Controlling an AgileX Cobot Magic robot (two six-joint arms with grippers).
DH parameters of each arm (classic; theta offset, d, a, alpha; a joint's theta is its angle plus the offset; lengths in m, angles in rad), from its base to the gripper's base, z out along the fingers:
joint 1: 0 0.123 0 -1.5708
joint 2: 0.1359 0 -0.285 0
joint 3: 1.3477 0 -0.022 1.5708
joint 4: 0 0.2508 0 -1.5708
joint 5: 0 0 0.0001 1.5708
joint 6: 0 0.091 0 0
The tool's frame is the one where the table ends.
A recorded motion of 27 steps. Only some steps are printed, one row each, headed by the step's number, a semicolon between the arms.
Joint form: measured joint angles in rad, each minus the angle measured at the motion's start. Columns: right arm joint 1, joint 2, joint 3, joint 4, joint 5, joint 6; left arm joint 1, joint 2, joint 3, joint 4, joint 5, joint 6.
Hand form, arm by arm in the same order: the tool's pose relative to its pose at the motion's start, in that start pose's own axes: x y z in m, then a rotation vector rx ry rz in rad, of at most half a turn. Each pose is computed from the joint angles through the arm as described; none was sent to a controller.
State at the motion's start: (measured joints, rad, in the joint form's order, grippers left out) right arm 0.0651 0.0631 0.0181 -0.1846 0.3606 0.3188; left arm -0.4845 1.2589 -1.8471 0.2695 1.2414 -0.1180
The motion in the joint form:
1: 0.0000 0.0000 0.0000 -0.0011 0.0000 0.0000; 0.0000 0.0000 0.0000 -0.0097 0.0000 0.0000
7: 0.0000 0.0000 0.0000 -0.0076 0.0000 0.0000; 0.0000 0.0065 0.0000 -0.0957 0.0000 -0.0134
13: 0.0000 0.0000 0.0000 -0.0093 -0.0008 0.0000; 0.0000 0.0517 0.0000 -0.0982 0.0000 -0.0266
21: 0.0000 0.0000 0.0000 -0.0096 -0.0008 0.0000; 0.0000 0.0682 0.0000 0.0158 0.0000 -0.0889
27: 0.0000 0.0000 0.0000 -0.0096 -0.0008 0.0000; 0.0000 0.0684 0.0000 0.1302 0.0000 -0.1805
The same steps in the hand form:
1: 0.0000 0.0000 0.0000 0.0004 -0.0001 -0.0010; 0.0001 -0.0008 0.0000 0.0091 0.0011 -0.0031
7: -0.0001 -0.0002 0.0000 0.0025 -0.0008 -0.0071; 0.0006 -0.0089 0.0025 0.0895 0.0176 -0.0430
13: -0.0002 -0.0003 0.0000 0.0029 -0.0018 -0.0087; -0.0003 -0.0144 0.0224 0.0891 0.0627 -0.0476
21: -0.0002 -0.0003 0.0000 0.0030 -0.0018 -0.0090; -0.0016 -0.0065 0.0302 -0.0194 0.0633 -0.0661
27: -0.0002 -0.0003 0.0000 0.0030 -0.0018 -0.0090; -0.0032 0.0031 0.0296 -0.1268 0.0393 -0.1169

